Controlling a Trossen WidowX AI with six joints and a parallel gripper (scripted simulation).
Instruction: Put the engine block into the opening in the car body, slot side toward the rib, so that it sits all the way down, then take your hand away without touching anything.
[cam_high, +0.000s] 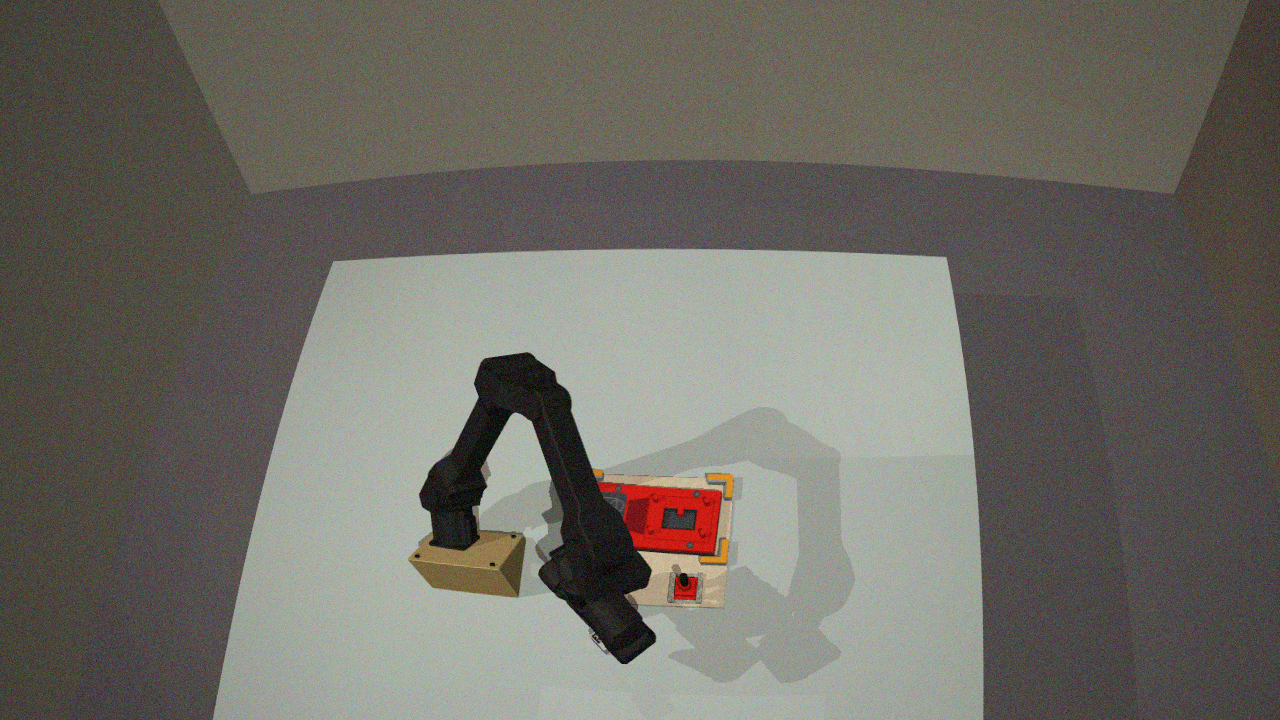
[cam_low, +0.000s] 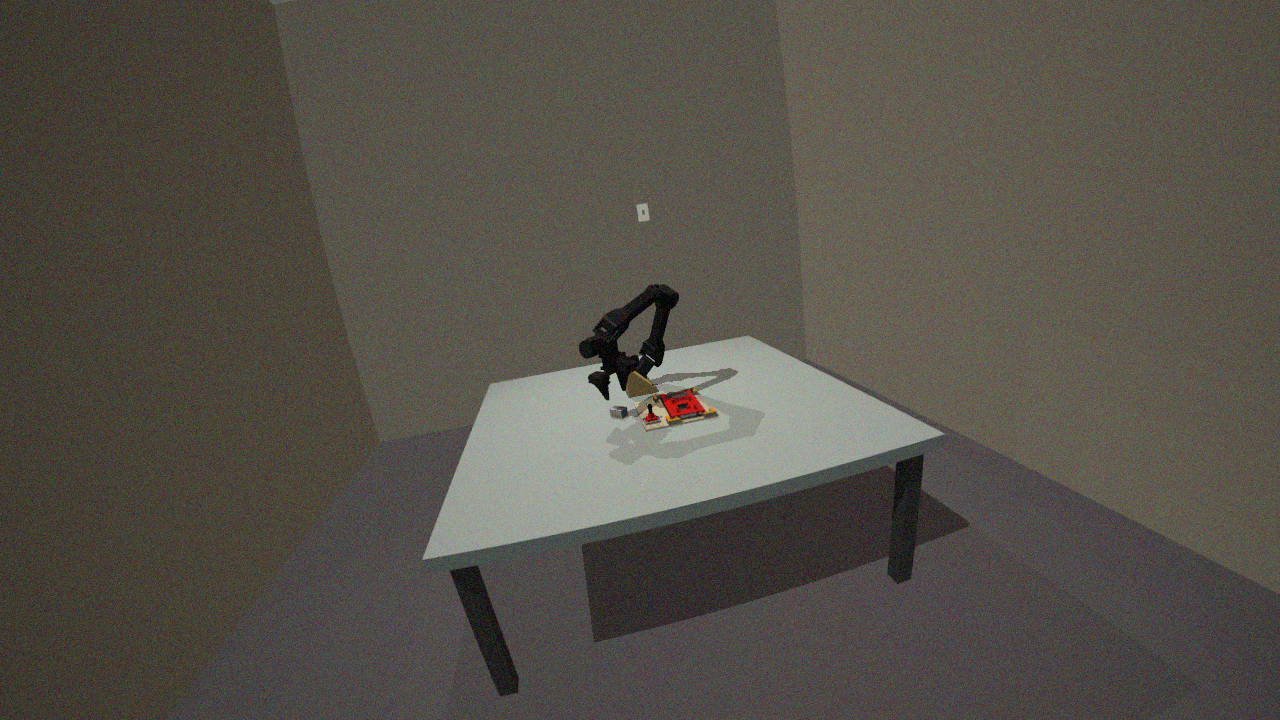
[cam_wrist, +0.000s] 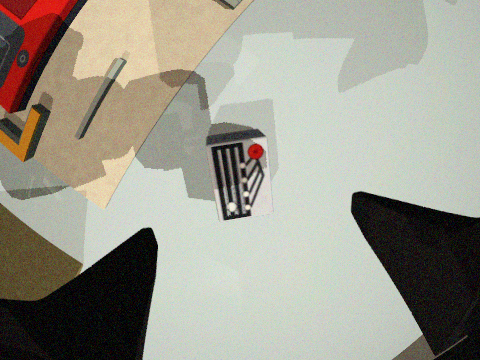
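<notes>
Right now my gripper tip is 6 cm above the grey engine block.
</notes>
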